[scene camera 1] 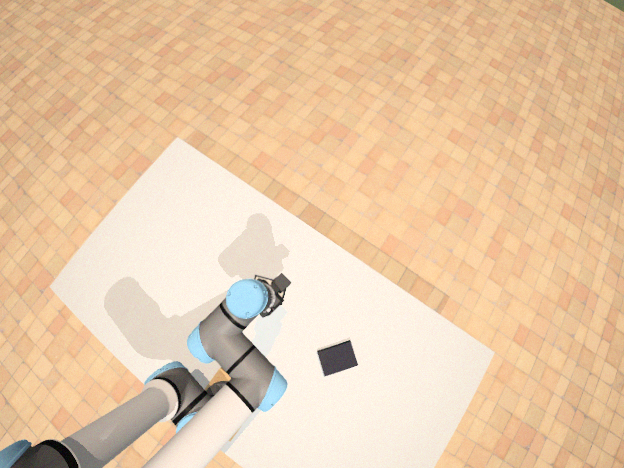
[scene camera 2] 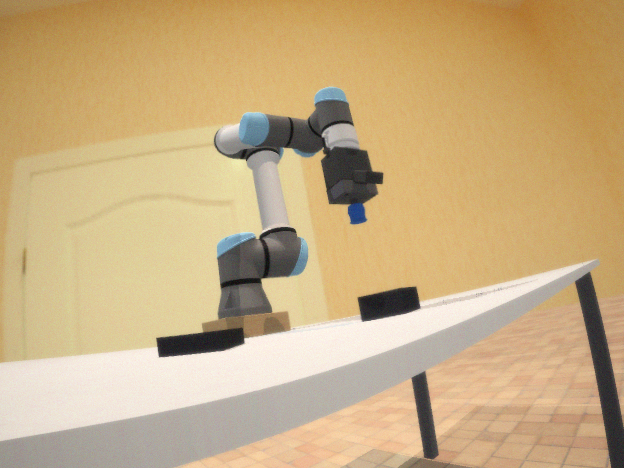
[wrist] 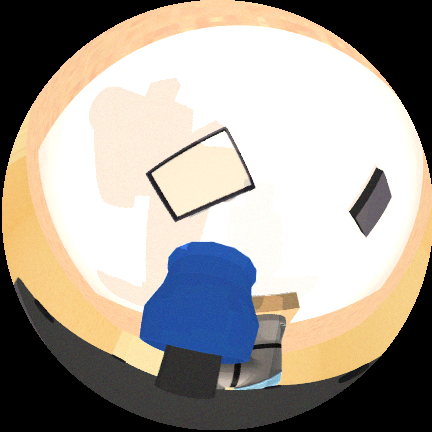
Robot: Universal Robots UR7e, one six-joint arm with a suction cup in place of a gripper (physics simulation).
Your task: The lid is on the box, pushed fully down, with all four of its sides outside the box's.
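Frame: origin at the arm's base, x up, y right, z ahead, level; centimetres.
Seen in the pictures: hand, tool point: (scene camera 2: 358, 221) (wrist: 210, 276); arm's base, link origin: (scene camera 2: 245, 317) (wrist: 260, 323).
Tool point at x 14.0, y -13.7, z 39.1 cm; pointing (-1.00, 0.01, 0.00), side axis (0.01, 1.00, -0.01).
Pixels of each thing's top centre, then the offset from my tool point to it. Level surfaces: height alone.
- box, top centre: (wrist: 195, 178) (scene camera 2: 388, 291) (scene camera 1: 267, 289) dz -0.2, dx -14.7, dy -4.2 cm
- lid, top centre: (scene camera 2: 203, 332) (wrist: 376, 205) (scene camera 1: 337, 358) dz +0.0, dx -16.8, dy +32.2 cm
- white table, surface height: dx -19.4 cm
The box (scene camera 2: 388, 303) (wrist: 162, 196) stands on the table, seen in the wrist view as a thin dark rim around a pale inside. In scene camera 1 the arm hides it. The lid (scene camera 1: 337, 358) (scene camera 2: 200, 342) (wrist: 375, 206) lies apart from the box, a flat dark rectangle with low sides. It is at the right in the wrist view and at the left in scene camera 2. My gripper, a blue suction cup (scene camera 2: 357, 214) (wrist: 212, 260), hangs high above the table near the box, with nothing on it. In scene camera 1 the cup is hidden.
Both parts stand on the white table (scene camera 1: 403, 382) (scene camera 2: 302, 372). The arm's base stands on a wooden block (scene camera 2: 267, 323) (wrist: 285, 301) behind the parts in scene camera 2. The table edge (scene camera 1: 493, 352) lies beyond the lid in scene camera 1. The arm casts shadows over the table.
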